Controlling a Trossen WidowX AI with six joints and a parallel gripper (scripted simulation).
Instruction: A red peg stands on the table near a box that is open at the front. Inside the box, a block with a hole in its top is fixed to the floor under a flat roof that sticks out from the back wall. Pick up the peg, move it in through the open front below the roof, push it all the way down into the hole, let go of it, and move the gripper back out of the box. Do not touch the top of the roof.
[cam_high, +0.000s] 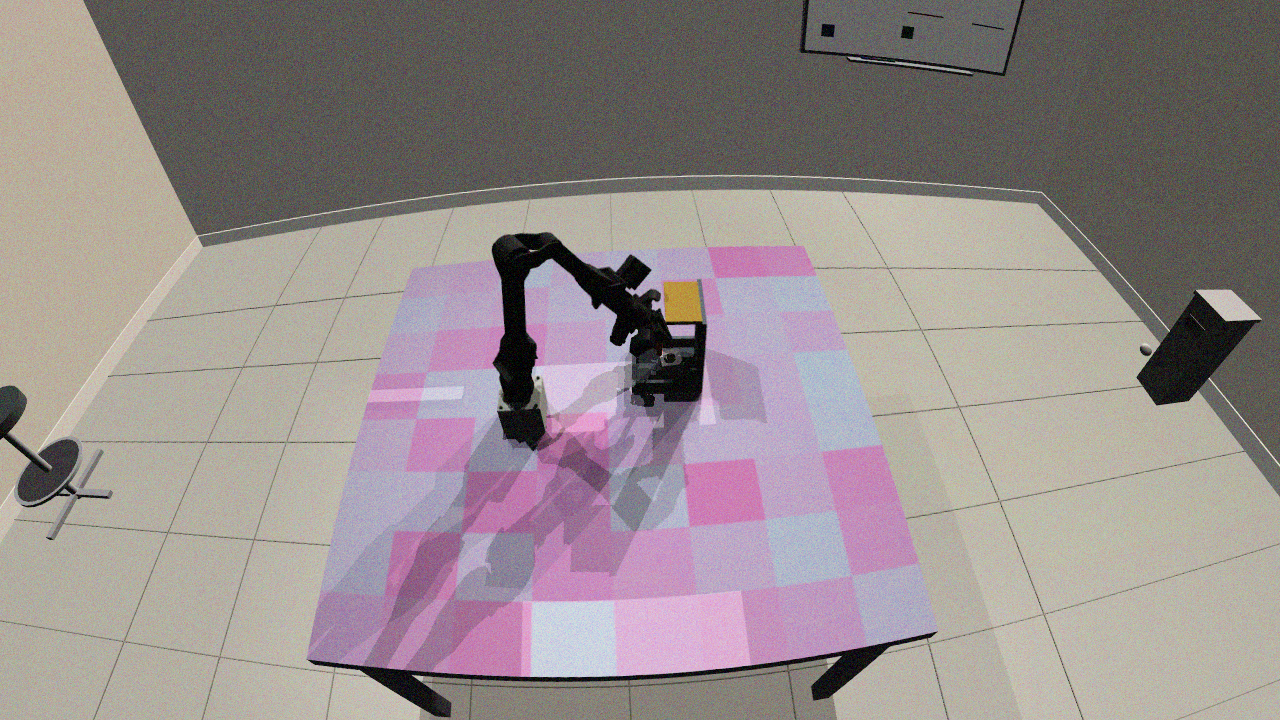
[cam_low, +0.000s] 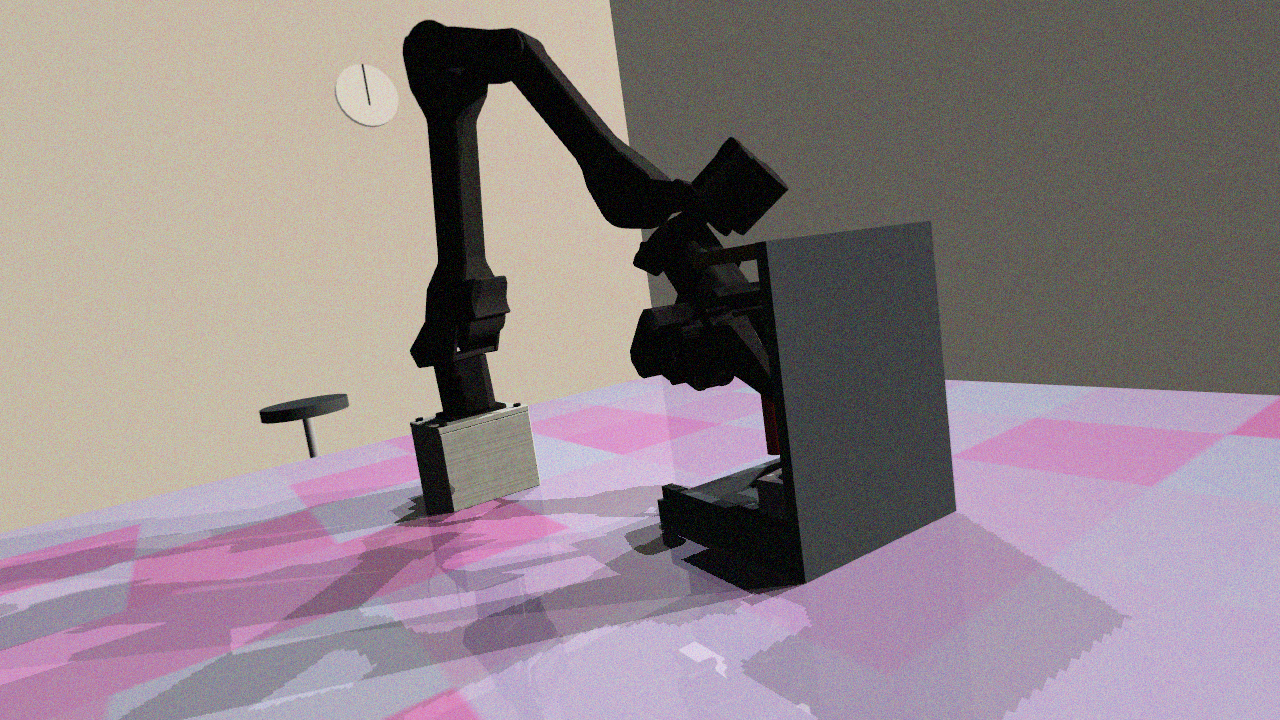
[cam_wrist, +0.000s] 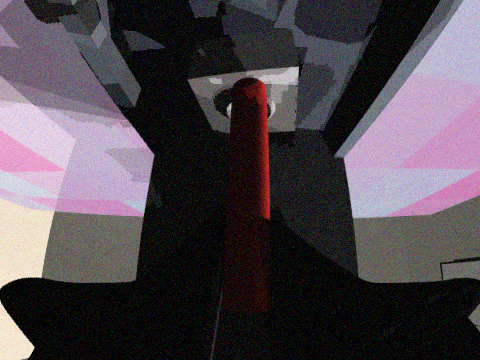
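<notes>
Now: gripper tip 12 cm below the orange roof, 2 cm short of it and 1 cm to the right of it. From my gripper tip the other things lie so: red peg (3 cm behind, 1 cm below).
</notes>
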